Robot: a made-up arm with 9 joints.
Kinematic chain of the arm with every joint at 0, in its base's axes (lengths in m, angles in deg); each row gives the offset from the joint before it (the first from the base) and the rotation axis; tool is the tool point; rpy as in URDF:
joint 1: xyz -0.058 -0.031 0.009 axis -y
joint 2: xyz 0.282 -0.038 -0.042 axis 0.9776 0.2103 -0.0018
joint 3: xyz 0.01 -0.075 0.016 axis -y
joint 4: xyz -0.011 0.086 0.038 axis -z
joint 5: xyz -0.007 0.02 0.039 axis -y
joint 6: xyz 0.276 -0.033 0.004 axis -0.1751 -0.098 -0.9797
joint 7: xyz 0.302 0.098 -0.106 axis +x
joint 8: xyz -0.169 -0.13 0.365 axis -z
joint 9: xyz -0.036 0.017 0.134 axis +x
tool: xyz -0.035 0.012 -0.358 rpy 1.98 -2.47 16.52
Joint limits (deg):
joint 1: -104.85..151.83
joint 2: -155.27..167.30
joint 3: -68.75..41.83
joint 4: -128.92..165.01
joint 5: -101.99..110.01
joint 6: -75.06..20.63
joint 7: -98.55..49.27
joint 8: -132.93..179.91
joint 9: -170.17..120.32
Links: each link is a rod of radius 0.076 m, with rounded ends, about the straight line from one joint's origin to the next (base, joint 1, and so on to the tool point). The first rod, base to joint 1, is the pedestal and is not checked.
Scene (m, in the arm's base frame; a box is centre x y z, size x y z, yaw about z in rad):
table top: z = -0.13
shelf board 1: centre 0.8 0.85 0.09 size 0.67 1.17 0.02 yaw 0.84
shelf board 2: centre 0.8 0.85 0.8 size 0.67 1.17 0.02 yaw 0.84
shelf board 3: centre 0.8 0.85 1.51 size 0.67 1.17 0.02 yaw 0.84
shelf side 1: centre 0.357 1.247 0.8 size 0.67 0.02 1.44 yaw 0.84
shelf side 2: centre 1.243 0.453 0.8 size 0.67 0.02 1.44 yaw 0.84
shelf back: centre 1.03 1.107 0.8 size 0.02 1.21 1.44 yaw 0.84
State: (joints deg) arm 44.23 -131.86 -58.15 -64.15 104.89 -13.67 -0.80 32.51 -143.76
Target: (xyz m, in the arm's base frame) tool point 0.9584 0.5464 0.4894
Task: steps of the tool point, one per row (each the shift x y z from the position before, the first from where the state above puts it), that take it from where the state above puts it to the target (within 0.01 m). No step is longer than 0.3 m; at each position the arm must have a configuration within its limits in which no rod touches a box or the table.
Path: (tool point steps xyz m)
1: 0.1201 0.0928 -0.0593
2: 0.1973 0.0940 -0.0188
3: 0.2578 0.0441 0.0218
4: 0.2837 -0.0429 0.0349
5: 0.0795 -0.0090 -0.0197
6: 0.0980 -0.0422 0.0221
7: 0.0964 -0.0723 0.0738
8: 0.0715 -0.0963 0.1265

